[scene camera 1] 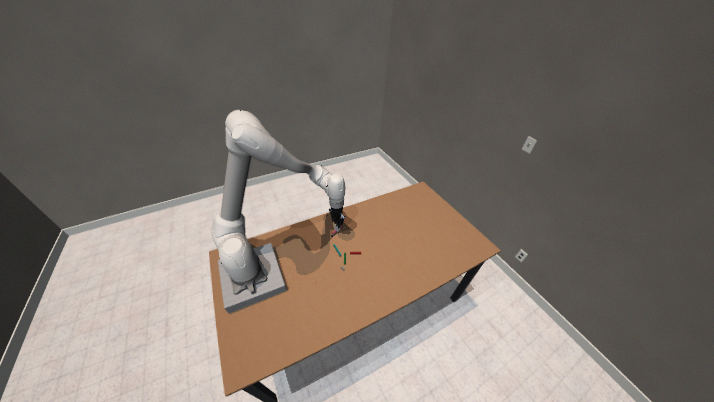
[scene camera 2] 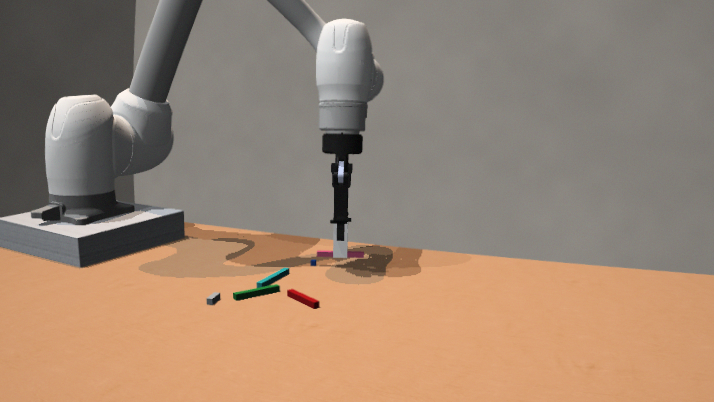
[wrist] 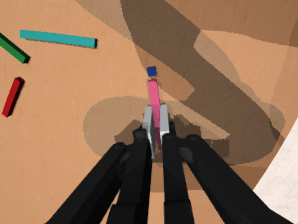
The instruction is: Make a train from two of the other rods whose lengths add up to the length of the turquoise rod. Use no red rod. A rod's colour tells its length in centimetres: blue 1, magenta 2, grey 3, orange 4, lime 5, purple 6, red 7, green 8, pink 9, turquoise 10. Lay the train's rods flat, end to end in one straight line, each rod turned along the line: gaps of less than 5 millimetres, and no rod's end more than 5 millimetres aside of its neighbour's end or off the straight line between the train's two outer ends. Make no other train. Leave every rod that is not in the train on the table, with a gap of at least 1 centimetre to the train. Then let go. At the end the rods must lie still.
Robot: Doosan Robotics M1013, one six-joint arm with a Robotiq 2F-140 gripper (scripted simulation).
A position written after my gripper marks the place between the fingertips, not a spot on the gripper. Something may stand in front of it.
In view: my gripper (scene camera 2: 340, 256).
My gripper shows as well in the wrist view (wrist: 157, 115).
